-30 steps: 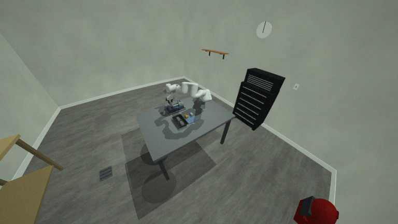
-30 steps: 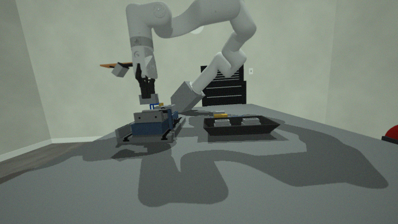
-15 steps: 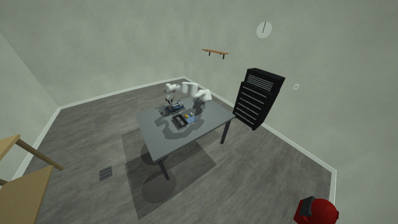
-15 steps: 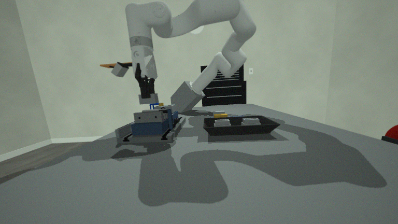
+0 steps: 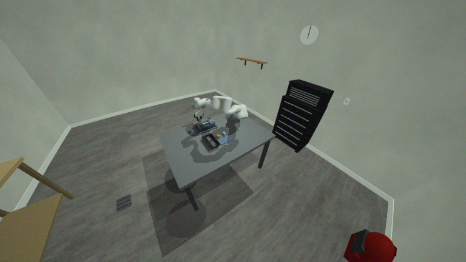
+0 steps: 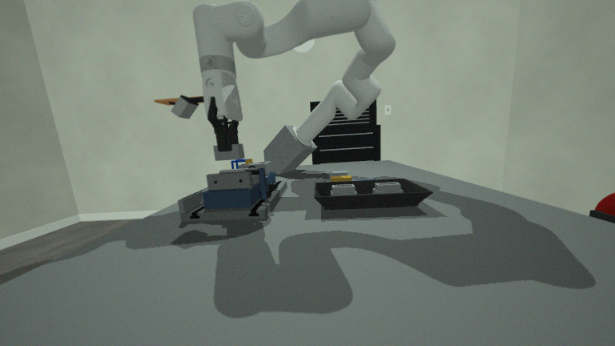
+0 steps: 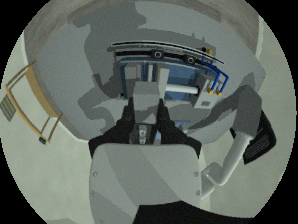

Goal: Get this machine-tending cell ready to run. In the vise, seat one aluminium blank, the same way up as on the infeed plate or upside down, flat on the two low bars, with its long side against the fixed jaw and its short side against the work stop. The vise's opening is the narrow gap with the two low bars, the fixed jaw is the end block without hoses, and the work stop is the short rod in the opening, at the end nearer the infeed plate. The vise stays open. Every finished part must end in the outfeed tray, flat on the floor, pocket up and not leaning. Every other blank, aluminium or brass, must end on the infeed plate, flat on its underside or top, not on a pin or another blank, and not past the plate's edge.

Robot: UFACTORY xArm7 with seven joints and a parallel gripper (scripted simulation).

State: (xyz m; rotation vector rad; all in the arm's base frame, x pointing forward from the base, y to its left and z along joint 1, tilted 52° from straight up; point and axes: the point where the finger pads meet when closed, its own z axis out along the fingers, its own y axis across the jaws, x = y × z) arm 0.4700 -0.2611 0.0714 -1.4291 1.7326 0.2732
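Right now my hand is 20 mm above the grey aluminium blank. Also, from my hand: vise (70 mm behind, 10 mm to the left, 130 mm below); brass blank (120 mm behind, 280 mm to the left, 140 mm below).
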